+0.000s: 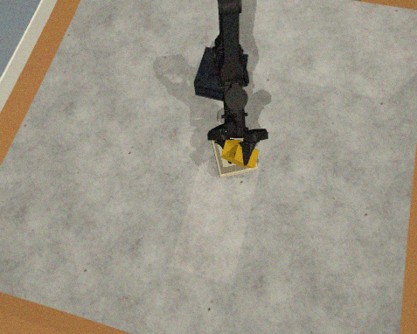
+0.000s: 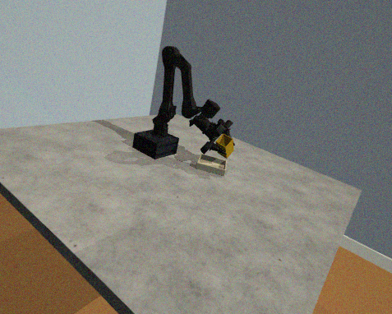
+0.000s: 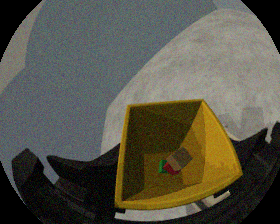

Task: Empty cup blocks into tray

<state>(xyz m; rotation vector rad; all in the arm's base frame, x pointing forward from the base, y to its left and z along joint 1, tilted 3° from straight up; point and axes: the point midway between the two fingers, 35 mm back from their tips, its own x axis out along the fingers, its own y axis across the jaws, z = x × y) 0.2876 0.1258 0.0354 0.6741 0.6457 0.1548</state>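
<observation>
The square yellow cup lies 30 mm behind my gripper tip, 10 mm to the left of it and 10 mm below it. Also, from my gripper tip: tan block 30 mm behind, 10 mm to the right, 10 mm below.
</observation>
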